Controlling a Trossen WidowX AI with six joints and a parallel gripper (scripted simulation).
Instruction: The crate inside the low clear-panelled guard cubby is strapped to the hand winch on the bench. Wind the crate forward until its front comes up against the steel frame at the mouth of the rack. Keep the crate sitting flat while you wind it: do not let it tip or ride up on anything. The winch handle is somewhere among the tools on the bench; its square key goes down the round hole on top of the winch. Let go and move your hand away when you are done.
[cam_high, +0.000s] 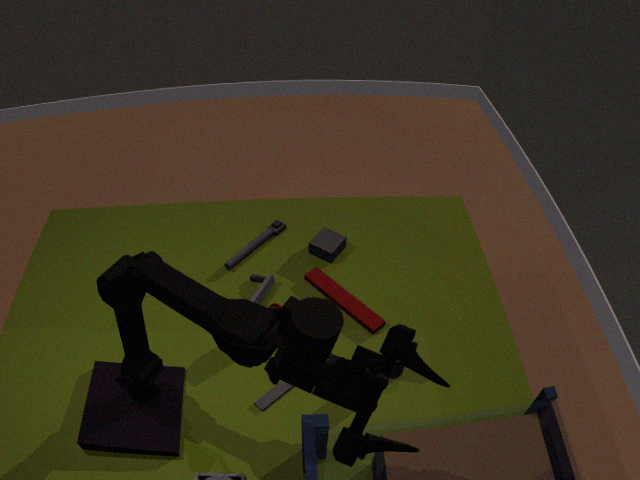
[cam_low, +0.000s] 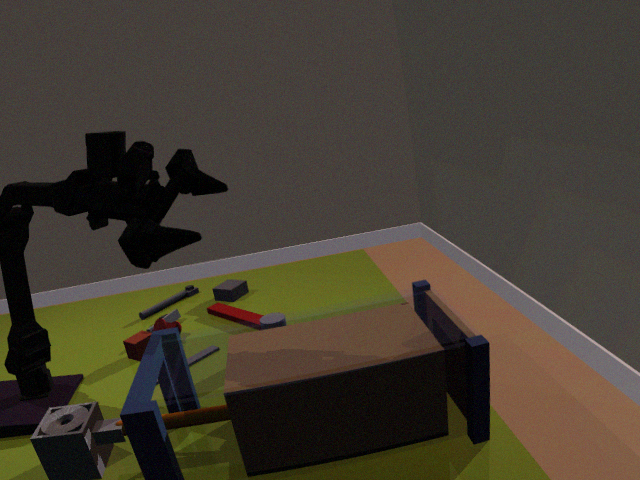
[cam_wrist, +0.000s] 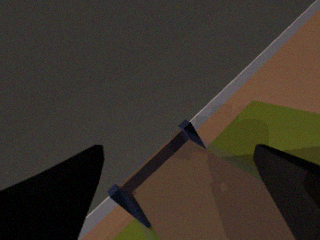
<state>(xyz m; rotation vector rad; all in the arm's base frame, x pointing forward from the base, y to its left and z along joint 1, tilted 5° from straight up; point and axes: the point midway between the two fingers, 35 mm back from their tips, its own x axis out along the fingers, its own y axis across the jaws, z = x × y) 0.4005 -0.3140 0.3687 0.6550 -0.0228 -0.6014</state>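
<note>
Right now the winch handle is 53 cm to the left of my gripper tip, 35 cm below it and 16 cm behind it. From my gripper tip the other things lie so: flat grey strip: 37 cm below, 31 cm to the left, 13 cm behind; then blue steel frame: 26 cm below, 15 cm behind, 2 cm to the left; then grey winch: 34 cm below, 33 cm behind, 3 cm to the left.
</note>
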